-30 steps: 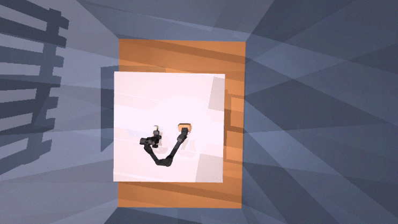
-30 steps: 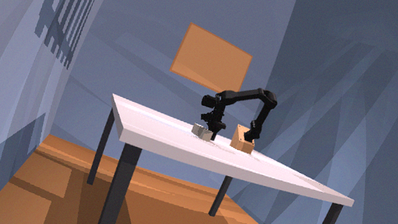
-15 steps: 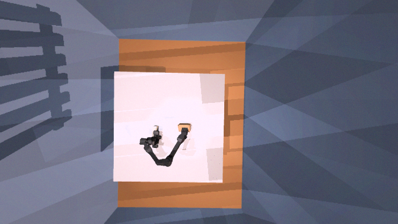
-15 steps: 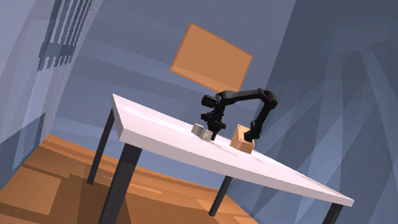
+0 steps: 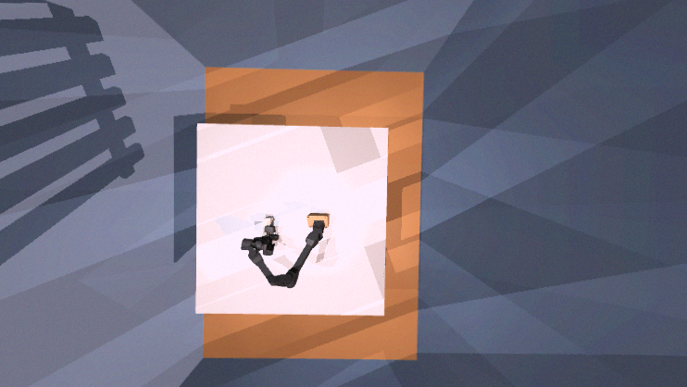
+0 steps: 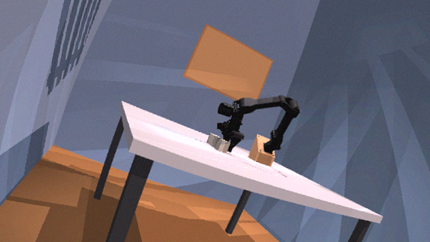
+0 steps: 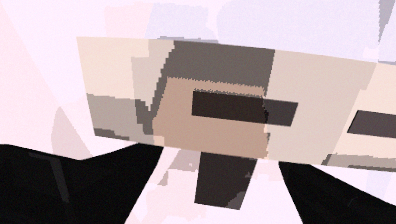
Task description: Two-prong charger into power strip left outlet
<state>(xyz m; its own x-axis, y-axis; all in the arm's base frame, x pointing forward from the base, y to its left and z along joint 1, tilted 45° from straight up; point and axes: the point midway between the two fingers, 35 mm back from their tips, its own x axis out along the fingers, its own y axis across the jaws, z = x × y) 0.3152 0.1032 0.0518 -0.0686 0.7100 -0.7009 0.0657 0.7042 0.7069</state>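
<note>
Right now my gripper tip is 20 mm short of the two-prong charger and 10 mm below it.
</note>
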